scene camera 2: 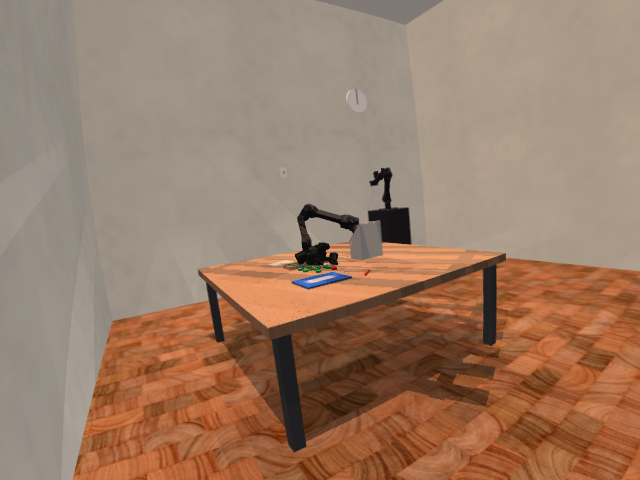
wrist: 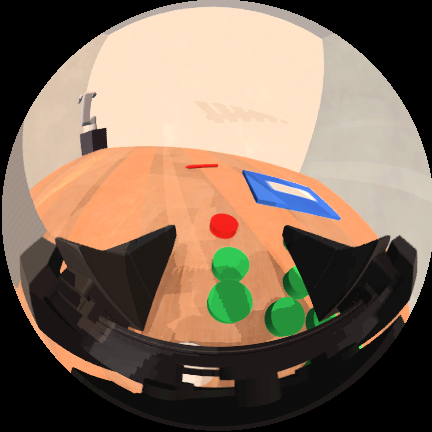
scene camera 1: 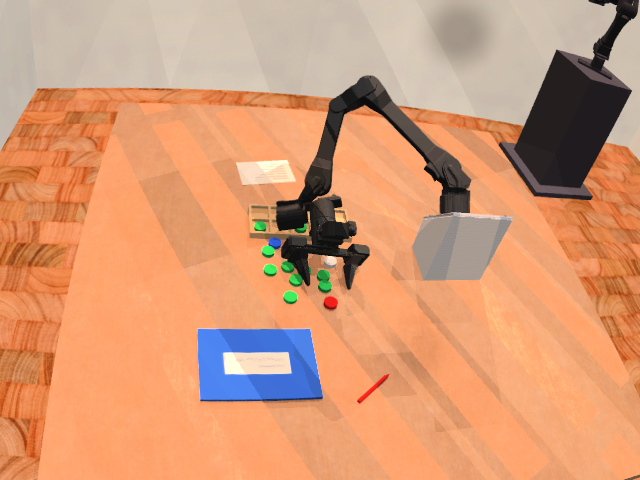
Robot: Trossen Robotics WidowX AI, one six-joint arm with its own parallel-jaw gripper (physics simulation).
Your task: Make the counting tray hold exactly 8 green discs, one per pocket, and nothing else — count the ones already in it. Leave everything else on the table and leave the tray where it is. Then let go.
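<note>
The tan counting tray [scene camera 1: 264, 236] stands behind the loose discs. One green disc [scene camera 1: 260, 226] lies in its front left pocket and another green disc [scene camera 1: 300, 228] shows farther right. The arm hides much of its middle and right. My gripper [scene camera 1: 329, 285] [wrist: 230, 230] is open and empty, pointing down low over the discs. Between its fingers in view are a green disc [scene camera 1: 323, 275] [wrist: 230, 301] and, just in front of it, a second green disc [scene camera 1: 324, 285] [wrist: 230, 262]. Several more green discs lie left of these, one of them [scene camera 1: 295, 279] [wrist: 285, 317] near the left finger in scene camera 1.
A red disc [scene camera 1: 330, 302] [wrist: 223, 226] lies in front of the fingers. A white disc [scene camera 1: 329, 261] lies behind them, a blue disc [scene camera 1: 274, 242] by the tray's front. A blue folder [scene camera 1: 211, 341] [wrist: 265, 196], red pen [scene camera 1: 373, 388] [wrist: 202, 166], paper [scene camera 1: 248, 174] and grey block [scene camera 1: 460, 253] stand farther off.
</note>
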